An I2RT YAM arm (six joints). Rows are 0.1 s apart.
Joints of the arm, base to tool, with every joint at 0 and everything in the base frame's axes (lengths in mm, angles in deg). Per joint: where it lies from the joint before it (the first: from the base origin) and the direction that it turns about. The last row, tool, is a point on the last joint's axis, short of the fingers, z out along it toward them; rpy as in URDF.
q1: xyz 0 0 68 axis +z
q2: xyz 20 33.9 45.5 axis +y
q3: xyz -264 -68.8 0 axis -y
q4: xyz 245 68.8 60 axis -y
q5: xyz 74 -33.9 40.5 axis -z
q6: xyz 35.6 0 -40.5 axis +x
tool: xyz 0 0 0 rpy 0 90 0
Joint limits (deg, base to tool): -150..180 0..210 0..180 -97..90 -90..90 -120..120
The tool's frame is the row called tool.
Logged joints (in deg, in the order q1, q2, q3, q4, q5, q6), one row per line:
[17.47, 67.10, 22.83, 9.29, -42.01, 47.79]
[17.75, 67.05, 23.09, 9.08, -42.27, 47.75]
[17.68, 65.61, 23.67, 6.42, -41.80, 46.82]
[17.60, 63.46, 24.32, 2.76, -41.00, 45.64]
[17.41, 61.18, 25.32, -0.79, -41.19, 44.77]
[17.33, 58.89, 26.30, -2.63, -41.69, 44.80]
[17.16, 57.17, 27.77, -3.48, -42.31, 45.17]
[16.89, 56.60, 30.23, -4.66, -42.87, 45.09]
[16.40, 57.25, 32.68, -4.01, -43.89, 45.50]
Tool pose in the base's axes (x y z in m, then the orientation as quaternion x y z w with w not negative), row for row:
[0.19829, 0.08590, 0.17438, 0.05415, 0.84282, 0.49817, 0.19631]
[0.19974, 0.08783, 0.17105, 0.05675, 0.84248, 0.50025, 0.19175]
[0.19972, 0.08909, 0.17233, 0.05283, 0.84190, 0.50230, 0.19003]
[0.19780, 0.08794, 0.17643, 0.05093, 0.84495, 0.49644, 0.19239]
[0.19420, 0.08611, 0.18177, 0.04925, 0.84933, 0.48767, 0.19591]
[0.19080, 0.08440, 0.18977, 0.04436, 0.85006, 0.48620, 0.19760]
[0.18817, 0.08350, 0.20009, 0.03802, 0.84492, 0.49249, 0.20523]
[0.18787, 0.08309, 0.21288, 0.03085, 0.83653, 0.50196, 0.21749]
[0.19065, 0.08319, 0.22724, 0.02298, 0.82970, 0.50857, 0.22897]
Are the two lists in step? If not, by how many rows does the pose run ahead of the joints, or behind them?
The pose runs 1 row behind the joints: the pose in row i belongs to the joints in row i - 1.
